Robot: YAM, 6 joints.
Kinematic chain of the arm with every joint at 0, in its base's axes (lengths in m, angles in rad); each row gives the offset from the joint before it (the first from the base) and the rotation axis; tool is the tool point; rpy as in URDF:
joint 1: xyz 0 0 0.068 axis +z
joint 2: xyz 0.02 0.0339 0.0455 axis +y
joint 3: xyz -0.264 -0.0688 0 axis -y
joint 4: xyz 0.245 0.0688 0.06 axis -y
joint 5: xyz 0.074 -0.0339 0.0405 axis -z
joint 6: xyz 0.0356 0 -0.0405 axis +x
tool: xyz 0 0 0 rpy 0 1.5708 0
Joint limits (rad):
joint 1: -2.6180..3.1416
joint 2: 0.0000..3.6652
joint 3: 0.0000..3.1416
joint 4: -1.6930..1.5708
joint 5: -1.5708..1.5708
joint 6: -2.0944..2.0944
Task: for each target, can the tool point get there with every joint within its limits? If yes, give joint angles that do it. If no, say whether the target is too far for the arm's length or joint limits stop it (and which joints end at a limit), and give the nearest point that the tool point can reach.
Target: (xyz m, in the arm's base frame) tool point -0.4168 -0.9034 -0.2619
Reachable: no: too far | nearest point -0.2531 -0.5485 -0.1114 | short by 0.419 m
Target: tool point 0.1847 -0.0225 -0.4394
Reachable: no: joint limits stop it (at a limit: joint 2) | nearest point 0.1940 -0.0236 -0.3764 | short by 0.064 m
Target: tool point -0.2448 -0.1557 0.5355
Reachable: yes | joints 0.4549 0.5797 2.5125 -1.0356 1.1386 0.3784
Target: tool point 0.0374 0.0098 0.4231
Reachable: yes | joints 1.1277 0.3369 0.9491 -0.2595 0.9800 -1.0761
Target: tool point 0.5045 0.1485 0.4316
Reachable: yes | joints 0.3166 2.2542 2.3743 0.1132 0.4659 -1.3741
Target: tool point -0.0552 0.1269 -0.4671
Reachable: no: joint limits stop it (at a limit: joint 2) | nearest point -0.0647 0.1488 -0.3699 | short by 0.100 m
